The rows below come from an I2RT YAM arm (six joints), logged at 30 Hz.
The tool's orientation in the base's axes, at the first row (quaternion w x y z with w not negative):
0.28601 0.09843 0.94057 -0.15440
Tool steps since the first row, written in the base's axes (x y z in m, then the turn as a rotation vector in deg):
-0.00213 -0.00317 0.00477 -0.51 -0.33 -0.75
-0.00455 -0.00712 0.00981 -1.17 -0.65 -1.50
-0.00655 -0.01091 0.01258 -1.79 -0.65 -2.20
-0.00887 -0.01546 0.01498 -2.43 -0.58 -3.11
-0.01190 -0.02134 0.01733 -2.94 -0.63 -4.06
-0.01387 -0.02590 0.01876 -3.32 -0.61 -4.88
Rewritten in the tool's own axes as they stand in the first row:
-0.00128 -0.00466 -0.00374 0.81 -0.27 0.45
-0.00255 -0.01018 -0.00758 1.75 -0.58 0.81
-0.00286 -0.01492 -0.00946 2.65 -0.58 1.05
-0.00277 -0.02036 -0.01096 3.70 -0.48 1.42
-0.00219 -0.02722 -0.01231 4.65 -0.44 1.93
-0.00184 -0.03235 -0.01286 5.43 -0.33 2.38

